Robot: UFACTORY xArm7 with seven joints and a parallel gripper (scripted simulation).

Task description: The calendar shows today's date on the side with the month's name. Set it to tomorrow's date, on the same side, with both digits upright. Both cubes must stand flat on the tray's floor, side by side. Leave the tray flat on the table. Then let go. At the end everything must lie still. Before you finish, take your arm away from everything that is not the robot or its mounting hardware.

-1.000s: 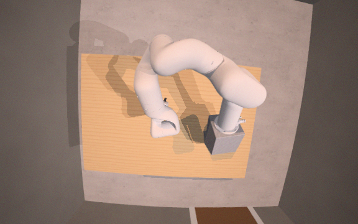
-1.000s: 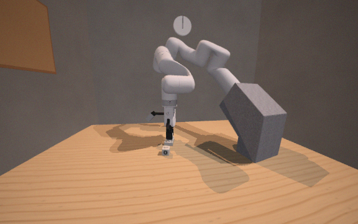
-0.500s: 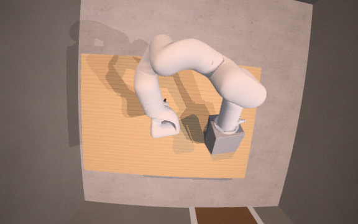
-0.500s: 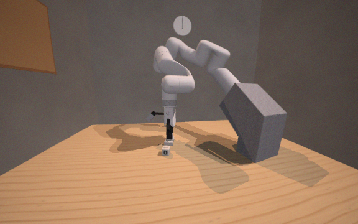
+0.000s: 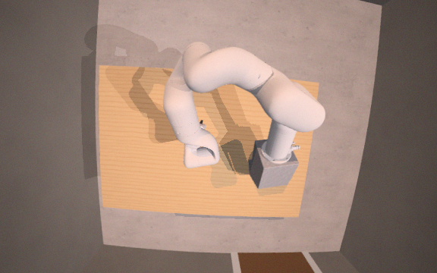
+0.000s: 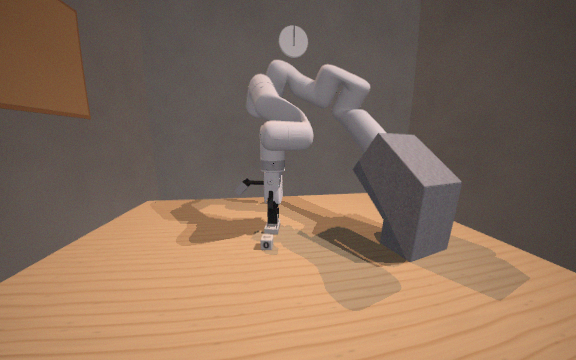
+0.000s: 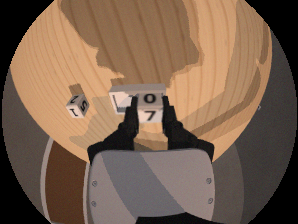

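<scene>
My hand is 10 mm short of the white calendar tray, 20 mm to the right of it and 30 mm above it.
</scene>
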